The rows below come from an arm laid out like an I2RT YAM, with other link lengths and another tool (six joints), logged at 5 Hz.
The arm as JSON. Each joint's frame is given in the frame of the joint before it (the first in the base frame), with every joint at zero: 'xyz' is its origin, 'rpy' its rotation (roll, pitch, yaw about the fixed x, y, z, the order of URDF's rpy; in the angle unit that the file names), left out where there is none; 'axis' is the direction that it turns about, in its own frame. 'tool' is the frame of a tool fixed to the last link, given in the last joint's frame.
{
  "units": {
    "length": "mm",
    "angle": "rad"
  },
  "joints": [
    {
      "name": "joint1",
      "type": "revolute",
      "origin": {
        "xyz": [
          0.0,
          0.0,
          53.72
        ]
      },
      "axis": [
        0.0,
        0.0,
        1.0
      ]
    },
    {
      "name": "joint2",
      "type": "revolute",
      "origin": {
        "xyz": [
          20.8,
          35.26,
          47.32
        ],
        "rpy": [
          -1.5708,
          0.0,
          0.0
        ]
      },
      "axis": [
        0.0,
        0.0,
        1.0
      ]
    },
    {
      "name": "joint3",
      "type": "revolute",
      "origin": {
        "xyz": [
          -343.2,
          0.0,
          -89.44
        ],
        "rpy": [
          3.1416,
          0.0,
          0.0
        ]
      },
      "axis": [
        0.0,
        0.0,
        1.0
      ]
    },
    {
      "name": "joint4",
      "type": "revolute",
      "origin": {
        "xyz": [
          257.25,
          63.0,
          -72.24
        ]
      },
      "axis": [
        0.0,
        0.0,
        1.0
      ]
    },
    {
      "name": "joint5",
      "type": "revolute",
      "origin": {
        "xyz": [
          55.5,
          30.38,
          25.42
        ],
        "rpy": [
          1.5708,
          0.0,
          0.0
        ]
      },
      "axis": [
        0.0,
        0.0,
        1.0
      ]
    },
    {
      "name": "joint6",
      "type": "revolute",
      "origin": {
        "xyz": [
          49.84,
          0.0,
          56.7
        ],
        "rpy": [
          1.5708,
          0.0,
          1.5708
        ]
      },
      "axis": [
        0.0,
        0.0,
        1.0
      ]
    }
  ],
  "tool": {
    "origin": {
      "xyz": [
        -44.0,
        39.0,
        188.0
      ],
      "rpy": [
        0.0,
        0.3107,
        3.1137
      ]
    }
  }
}
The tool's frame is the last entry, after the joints.
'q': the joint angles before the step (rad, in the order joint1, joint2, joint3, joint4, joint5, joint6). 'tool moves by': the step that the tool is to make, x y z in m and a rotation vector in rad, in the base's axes. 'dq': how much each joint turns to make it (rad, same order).
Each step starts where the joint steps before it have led.
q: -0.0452 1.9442 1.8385 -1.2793 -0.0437 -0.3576
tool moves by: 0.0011 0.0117 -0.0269 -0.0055 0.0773 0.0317
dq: 0.0350 0.0729 -0.0003 -0.0038 0.0080 0.0021
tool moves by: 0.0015 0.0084 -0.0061 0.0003 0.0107 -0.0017
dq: 0.0200 0.0136 -0.0036 0.0073 0.0019 0.0216
